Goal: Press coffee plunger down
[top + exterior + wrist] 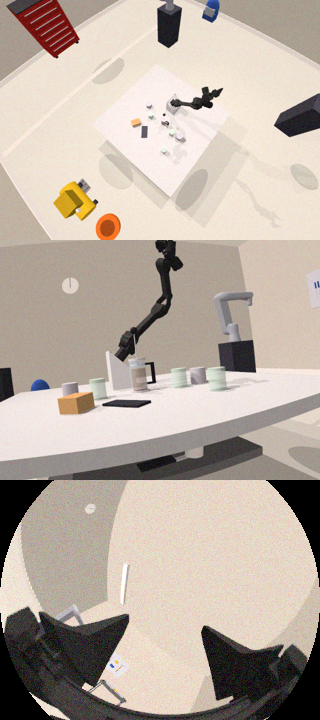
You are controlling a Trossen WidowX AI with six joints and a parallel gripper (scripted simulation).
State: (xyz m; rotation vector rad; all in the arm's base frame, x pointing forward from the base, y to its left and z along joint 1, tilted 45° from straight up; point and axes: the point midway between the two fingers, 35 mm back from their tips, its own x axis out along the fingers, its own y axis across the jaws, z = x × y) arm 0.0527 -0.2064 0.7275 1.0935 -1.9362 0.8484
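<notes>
The coffee press lies 710 mm below my gripper tip, 300 mm to the right of it and 210 mm ahead of it. From my gripper tip the other things lie so: orange block (820 mm below, 570 mm to the right, 450 mm ahead).
</notes>
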